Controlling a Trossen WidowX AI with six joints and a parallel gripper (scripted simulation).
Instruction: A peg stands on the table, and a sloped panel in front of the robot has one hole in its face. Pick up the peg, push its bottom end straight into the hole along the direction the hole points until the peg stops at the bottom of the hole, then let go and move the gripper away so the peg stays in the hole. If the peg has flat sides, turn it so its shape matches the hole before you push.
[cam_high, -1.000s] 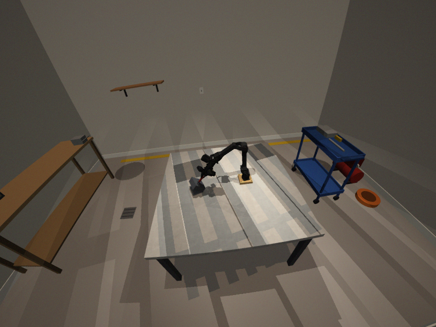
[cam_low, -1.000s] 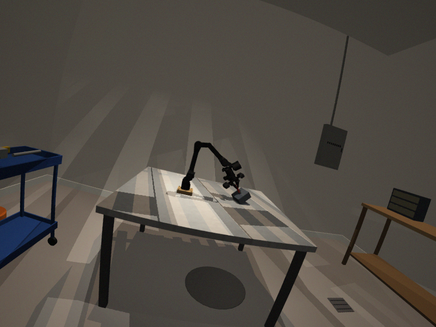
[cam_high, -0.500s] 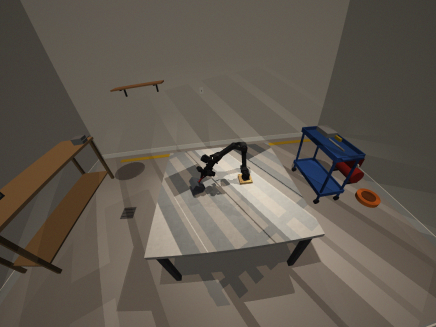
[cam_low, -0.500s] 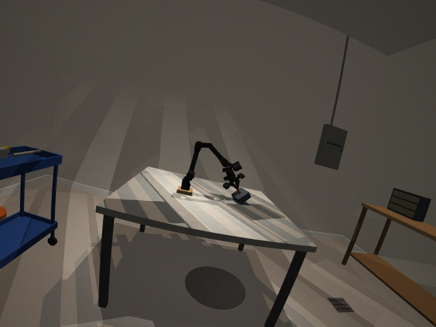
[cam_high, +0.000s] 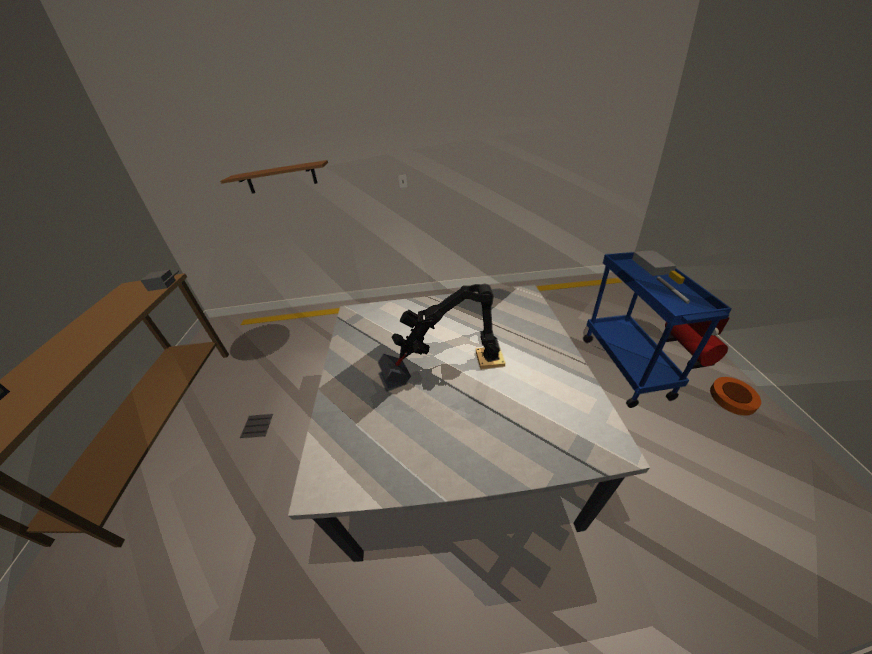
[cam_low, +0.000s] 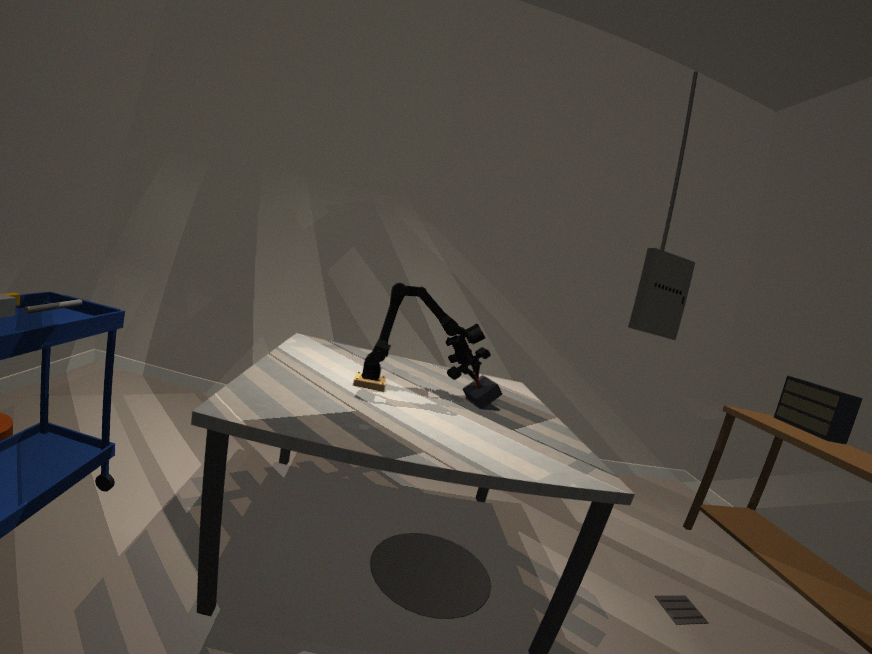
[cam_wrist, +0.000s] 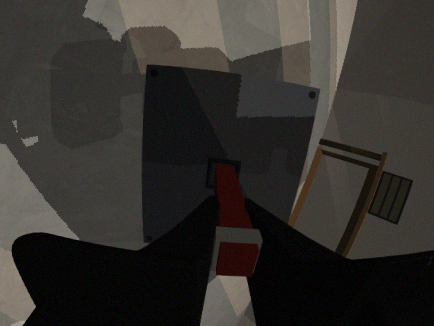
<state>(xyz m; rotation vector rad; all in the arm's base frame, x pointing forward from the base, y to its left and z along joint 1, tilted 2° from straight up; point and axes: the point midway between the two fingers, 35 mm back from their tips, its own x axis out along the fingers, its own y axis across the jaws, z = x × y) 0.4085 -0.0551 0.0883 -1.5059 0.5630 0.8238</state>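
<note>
Now: gripper tip 4 cm short of the dark sloped panel, 1 cm to the right of it and 5 cm above it. The rest, counted from my gripper tip: red peg 1 cm behind, 1 cm above.
</note>
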